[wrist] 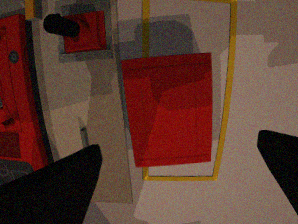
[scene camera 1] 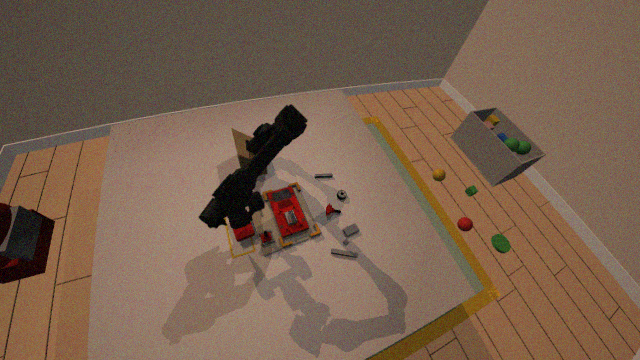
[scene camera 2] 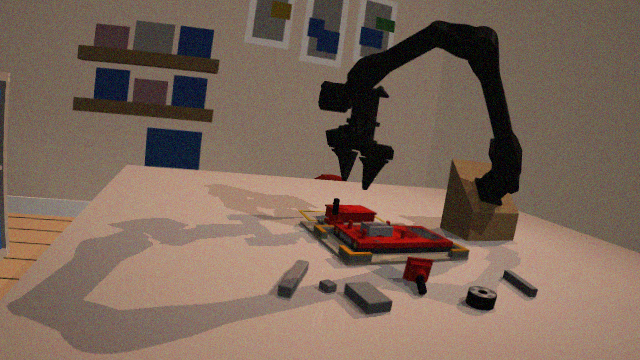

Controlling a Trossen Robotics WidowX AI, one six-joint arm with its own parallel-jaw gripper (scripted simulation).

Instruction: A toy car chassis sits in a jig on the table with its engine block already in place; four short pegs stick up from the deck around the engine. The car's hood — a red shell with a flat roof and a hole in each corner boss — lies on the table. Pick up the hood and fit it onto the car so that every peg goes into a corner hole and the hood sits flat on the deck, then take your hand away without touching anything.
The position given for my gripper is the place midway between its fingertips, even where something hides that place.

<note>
My gripper (scene camera 2: pixel 354 185) is open, holding nothing. Further things: a red hood (wrist: pixel 168 98).
My gripper is seen too in the wrist view (wrist: pixel 180 146) and in scene camera 1 (scene camera 1: pixel 238 219).
</note>
